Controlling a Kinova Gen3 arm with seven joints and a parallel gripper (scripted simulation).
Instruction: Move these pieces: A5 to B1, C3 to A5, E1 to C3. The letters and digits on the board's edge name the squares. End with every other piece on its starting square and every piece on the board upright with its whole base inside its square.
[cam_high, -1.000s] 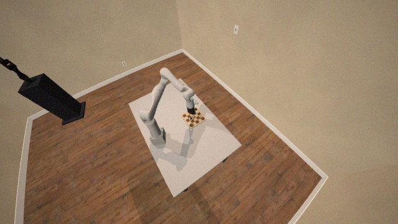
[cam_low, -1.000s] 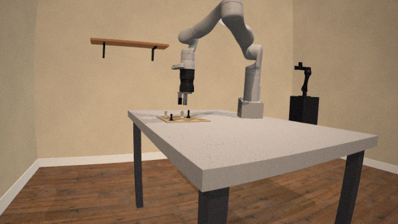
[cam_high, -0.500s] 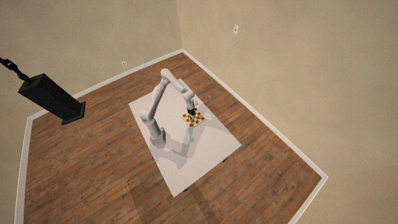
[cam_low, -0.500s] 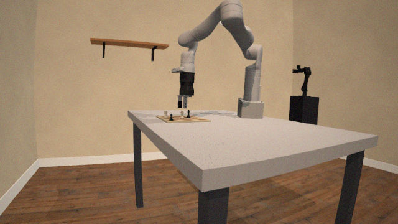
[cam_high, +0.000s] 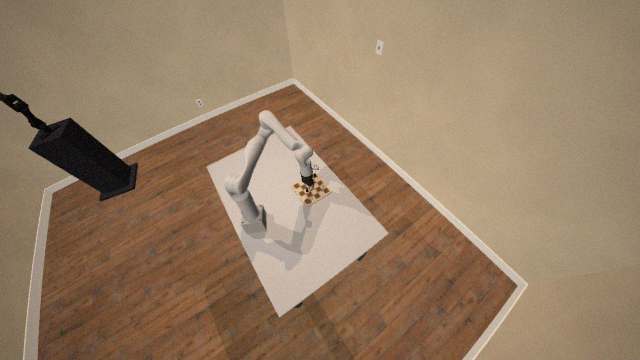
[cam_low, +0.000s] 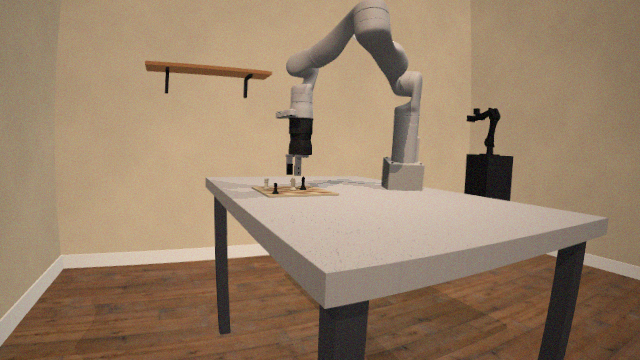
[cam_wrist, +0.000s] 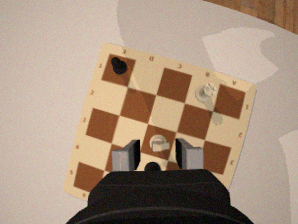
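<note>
My gripper is now 70 mm above the chessboard.
</note>
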